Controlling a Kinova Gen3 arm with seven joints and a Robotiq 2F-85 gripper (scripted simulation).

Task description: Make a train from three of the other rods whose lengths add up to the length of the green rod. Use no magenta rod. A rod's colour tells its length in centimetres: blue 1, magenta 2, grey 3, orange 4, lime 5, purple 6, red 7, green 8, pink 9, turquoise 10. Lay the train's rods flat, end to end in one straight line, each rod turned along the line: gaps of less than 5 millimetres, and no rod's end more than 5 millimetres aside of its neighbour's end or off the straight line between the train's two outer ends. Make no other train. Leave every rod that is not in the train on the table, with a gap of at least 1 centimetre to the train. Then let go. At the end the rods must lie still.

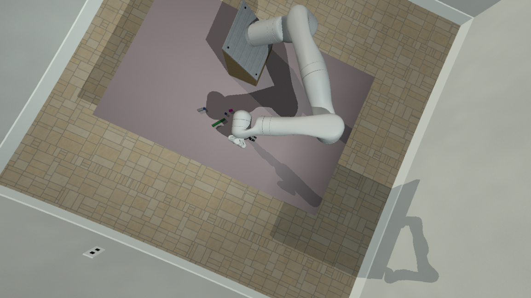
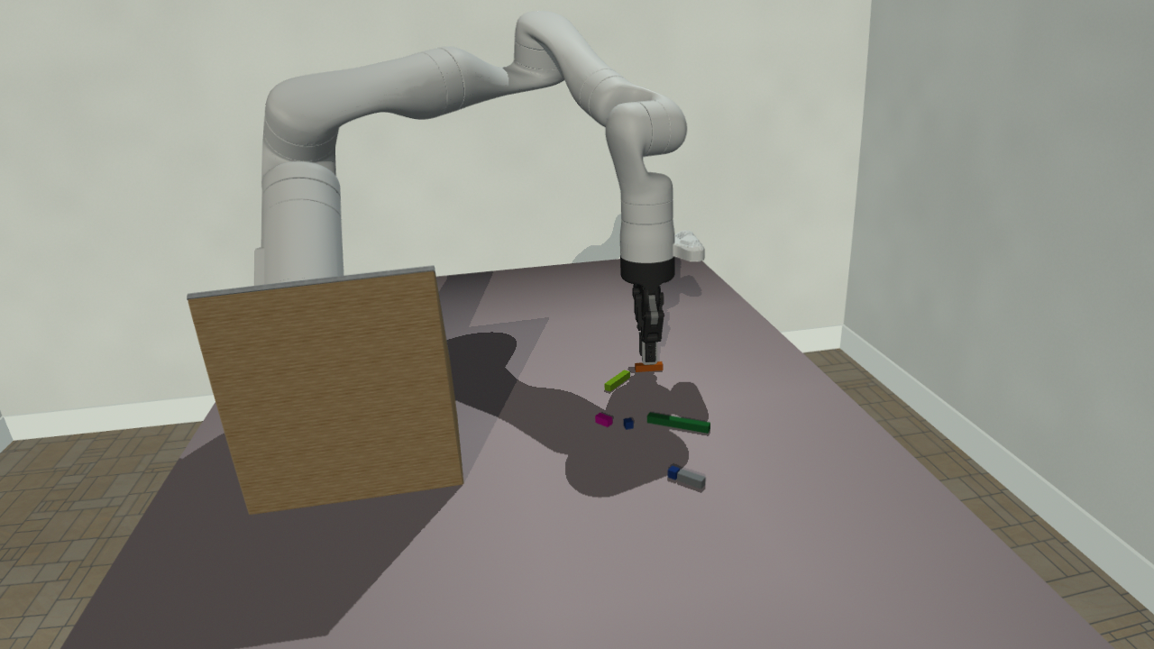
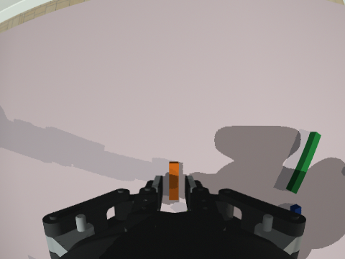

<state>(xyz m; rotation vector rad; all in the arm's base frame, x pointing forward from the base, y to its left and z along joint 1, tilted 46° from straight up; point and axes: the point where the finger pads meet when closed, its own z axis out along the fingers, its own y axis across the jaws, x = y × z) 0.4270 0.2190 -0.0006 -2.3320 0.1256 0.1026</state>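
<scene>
Now: the orange rod 3 cm below my hand. The rest, counted from my hand: magenta rod 9 cm behind, 13 cm to the right, 3 cm below; then green rod 1 cm behind, 16 cm to the right, 3 cm below; then lime rod 5 cm behind, 3 cm to the right, 3 cm below.
</scene>
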